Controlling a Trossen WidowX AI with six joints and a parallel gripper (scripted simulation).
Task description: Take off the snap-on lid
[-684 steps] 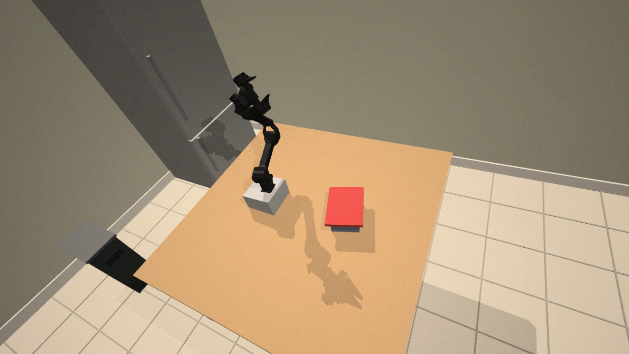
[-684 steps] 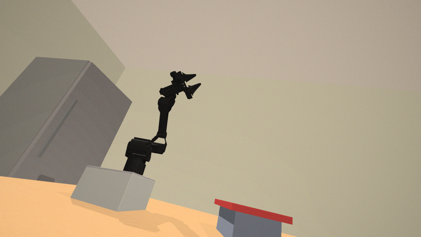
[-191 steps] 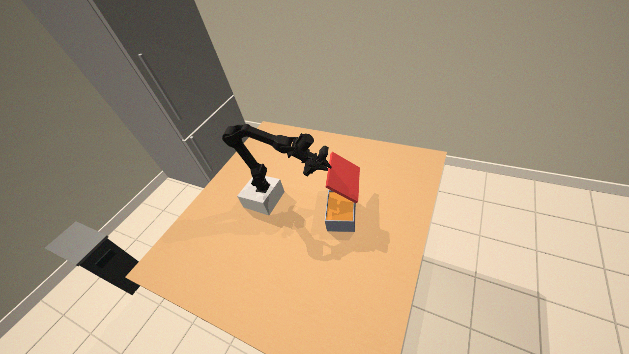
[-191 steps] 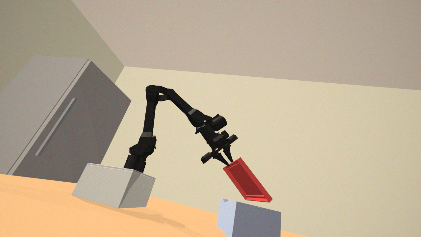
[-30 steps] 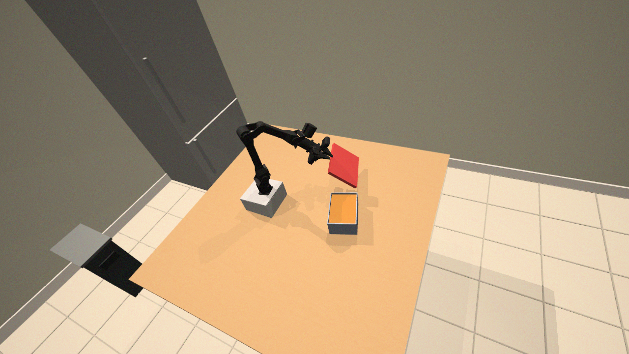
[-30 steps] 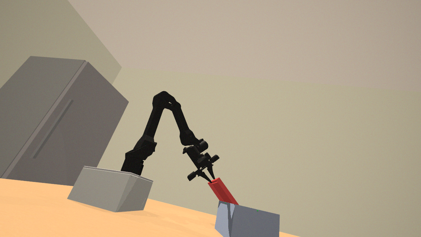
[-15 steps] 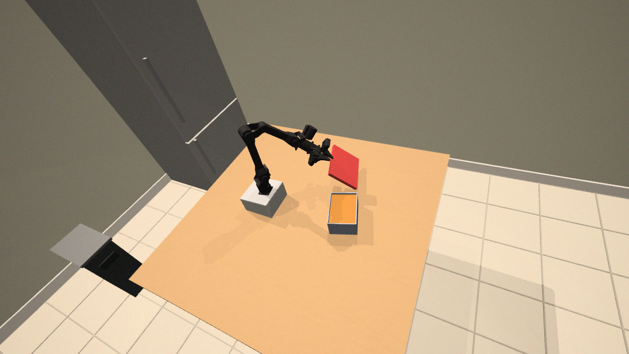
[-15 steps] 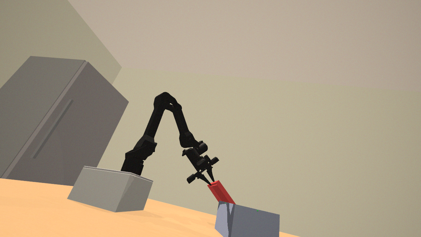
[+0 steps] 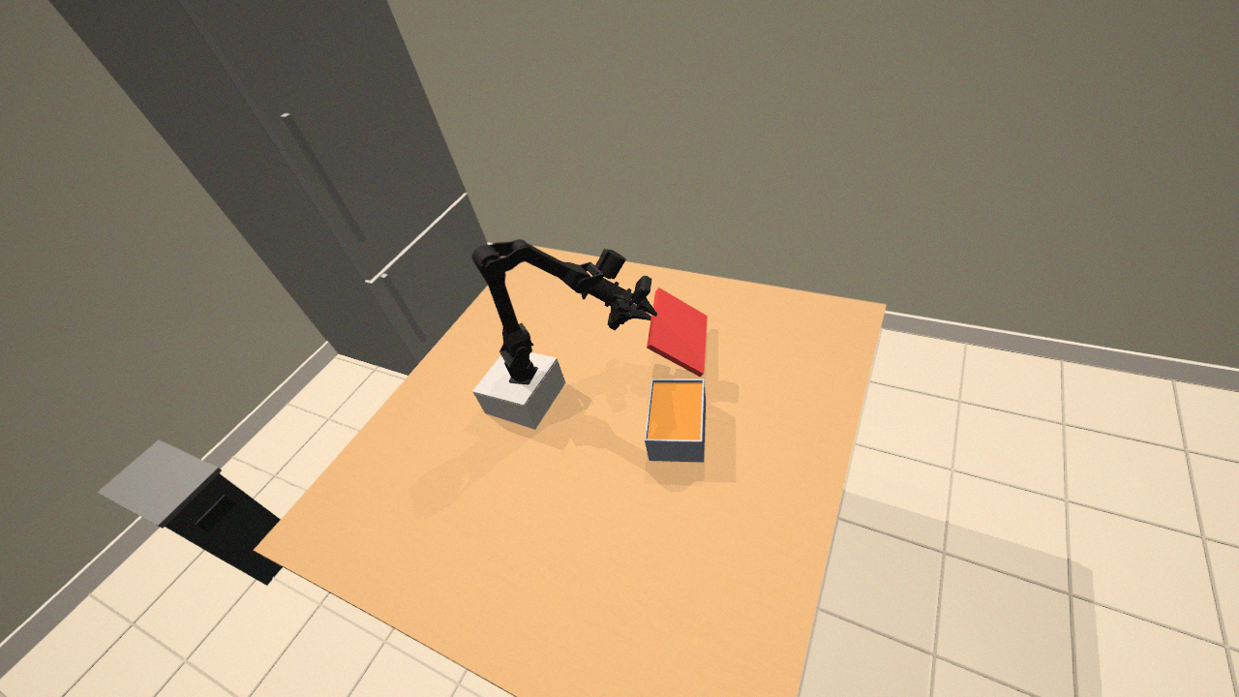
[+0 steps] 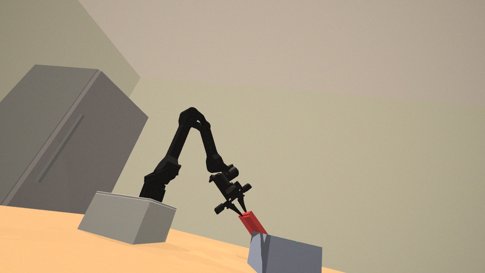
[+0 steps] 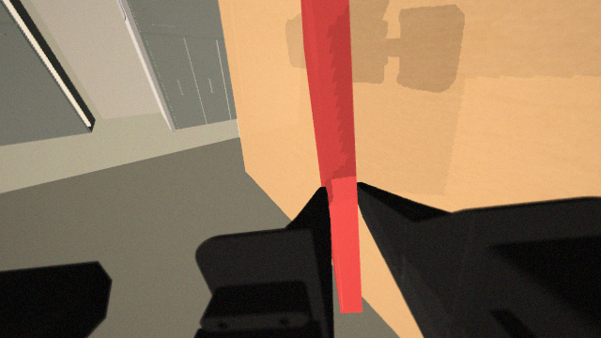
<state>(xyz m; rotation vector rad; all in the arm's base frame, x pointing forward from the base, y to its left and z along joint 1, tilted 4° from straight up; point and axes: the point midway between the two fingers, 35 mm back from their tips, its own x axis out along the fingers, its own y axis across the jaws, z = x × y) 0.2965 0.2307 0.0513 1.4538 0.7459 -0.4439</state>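
My gripper tip is 6 cm short of the red lid, 1 cm to the right of it and 5 cm above it. The rest, counted from my gripper tip: grey storage box (12 cm ahead, 26 cm to the right, 10 cm below).
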